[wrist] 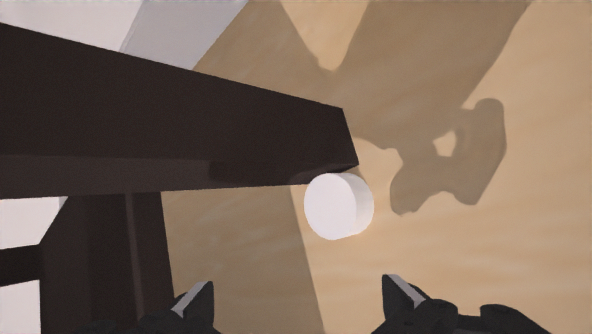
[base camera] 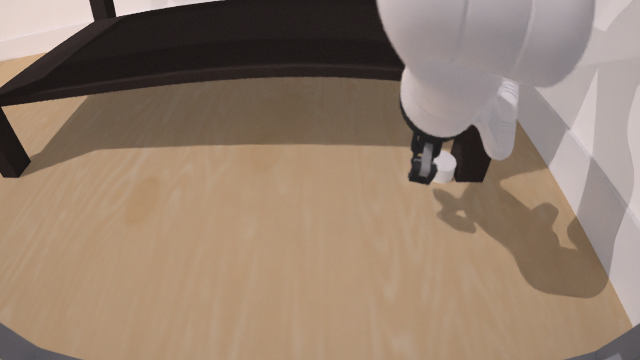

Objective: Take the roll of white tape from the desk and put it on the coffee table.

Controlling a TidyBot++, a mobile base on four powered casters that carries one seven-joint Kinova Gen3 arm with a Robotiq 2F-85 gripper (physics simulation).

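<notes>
The roll of white tape is on the wooden floor, close beside the foot of a dark leg. In the wrist view its round white face shows, with part of its side. My gripper is open, with nothing between its fingers. In the wrist view the roll shows beyond the fingertips, a little right of the middle of the gap. In the base camera view the gripper shows nearly edge-on just left of the roll and partly overlaps it; the far finger is hidden.
The dark furniture has a wide low board that spans the back; its left leg stands at the left. I cannot tell whether it is the desk or the coffee table. A white wall with a baseboard runs along the right. The arm's shadow falls beside the roll.
</notes>
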